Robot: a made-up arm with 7 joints. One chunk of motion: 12 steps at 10 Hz.
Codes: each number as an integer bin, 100 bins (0 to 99) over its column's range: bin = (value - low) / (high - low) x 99, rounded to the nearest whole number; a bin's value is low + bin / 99 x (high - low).
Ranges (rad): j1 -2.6..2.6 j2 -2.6..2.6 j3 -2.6..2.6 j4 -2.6..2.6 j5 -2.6..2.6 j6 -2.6..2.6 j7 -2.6..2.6
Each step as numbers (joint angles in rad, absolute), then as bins.
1 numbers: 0.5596 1.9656 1.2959 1.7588 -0.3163 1.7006 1.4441
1 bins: 60 87 74 83 43 82 77
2 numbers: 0.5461 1.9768 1.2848 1.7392 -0.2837 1.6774 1.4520
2 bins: 60 87 74 83 44 81 77
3 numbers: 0.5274 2.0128 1.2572 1.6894 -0.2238 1.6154 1.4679
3 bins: 60 88 73 82 45 80 77
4 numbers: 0.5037 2.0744 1.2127 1.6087 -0.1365 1.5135 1.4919
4 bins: 59 89 73 80 47 78 78
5 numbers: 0.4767 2.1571 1.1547 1.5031 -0.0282 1.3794 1.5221
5 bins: 59 91 71 78 49 76 78
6 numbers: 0.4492 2.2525 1.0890 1.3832 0.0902 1.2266 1.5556
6 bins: 58 92 70 76 51 73 79
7 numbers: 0.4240 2.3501 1.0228 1.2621 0.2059 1.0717 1.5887
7 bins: 58 94 69 74 53 70 80
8 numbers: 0.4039 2.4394 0.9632 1.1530 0.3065 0.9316 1.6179
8 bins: 57 96 68 71 55 67 80
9 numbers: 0.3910 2.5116 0.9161 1.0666 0.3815 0.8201 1.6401
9 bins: 57 97 67 70 57 65 81
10 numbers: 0.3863 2.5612 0.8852 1.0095 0.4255 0.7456 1.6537
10 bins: 57 98 66 69 58 64 81
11 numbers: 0.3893 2.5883 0.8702 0.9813 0.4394 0.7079 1.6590
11 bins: 57 99 66 68 58 63 81
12 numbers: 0.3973 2.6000 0.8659 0.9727 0.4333 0.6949 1.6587
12 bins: 57 99 66 68 58 63 81
